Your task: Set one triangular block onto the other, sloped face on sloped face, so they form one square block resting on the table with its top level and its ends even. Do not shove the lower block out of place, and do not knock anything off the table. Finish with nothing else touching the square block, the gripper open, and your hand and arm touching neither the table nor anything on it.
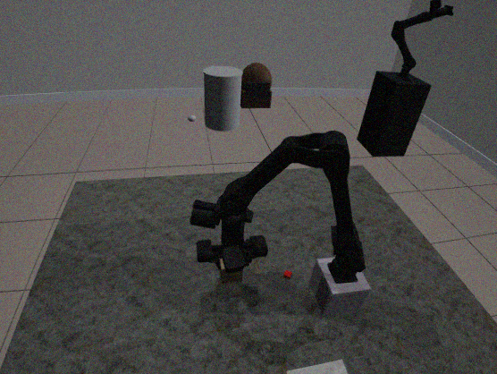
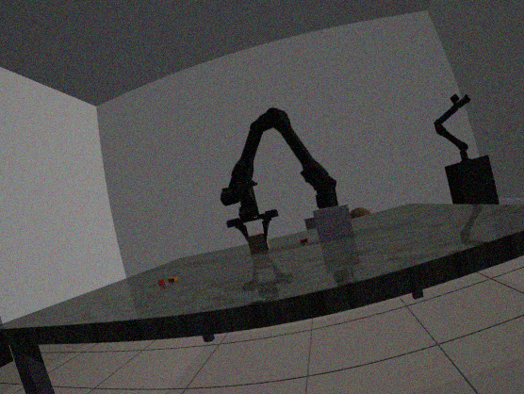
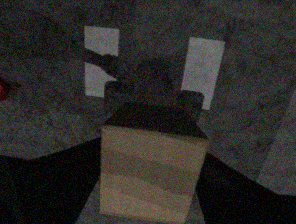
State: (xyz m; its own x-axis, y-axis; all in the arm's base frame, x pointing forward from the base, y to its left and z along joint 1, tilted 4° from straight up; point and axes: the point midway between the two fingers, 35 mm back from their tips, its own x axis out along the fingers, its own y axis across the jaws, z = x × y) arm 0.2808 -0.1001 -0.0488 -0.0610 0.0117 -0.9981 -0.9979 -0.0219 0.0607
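Right now my gripper tip is 10 mm to the right of the tan triangular block and 10 mm below it. Round my gripper tip: red cube (210 mm ahead, 400 mm to the left, 30 mm below); then yellow cube (190 mm ahead, 360 mm to the left, 30 mm below).
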